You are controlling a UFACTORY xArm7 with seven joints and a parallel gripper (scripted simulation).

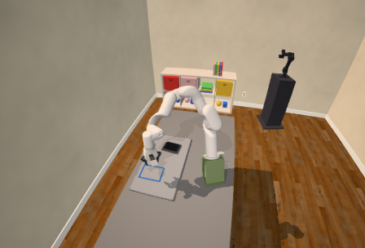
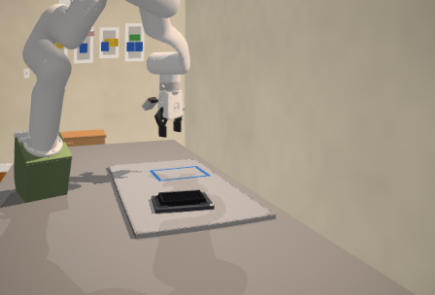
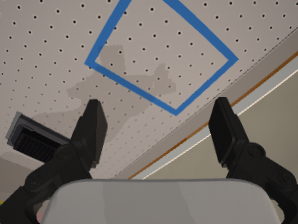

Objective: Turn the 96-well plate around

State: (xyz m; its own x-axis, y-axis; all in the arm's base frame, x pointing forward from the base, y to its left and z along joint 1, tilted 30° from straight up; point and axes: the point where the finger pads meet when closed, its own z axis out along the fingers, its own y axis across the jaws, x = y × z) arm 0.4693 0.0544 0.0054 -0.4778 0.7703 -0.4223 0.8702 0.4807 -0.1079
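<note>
Right now my hand is 310 mm to the left of the black 96-well plate, 140 mm above it and 120 mm past it. The rest, counted from my hand: dark plate nest N1: 310 mm to the right, 150 mm below, 120 mm behind.
</note>
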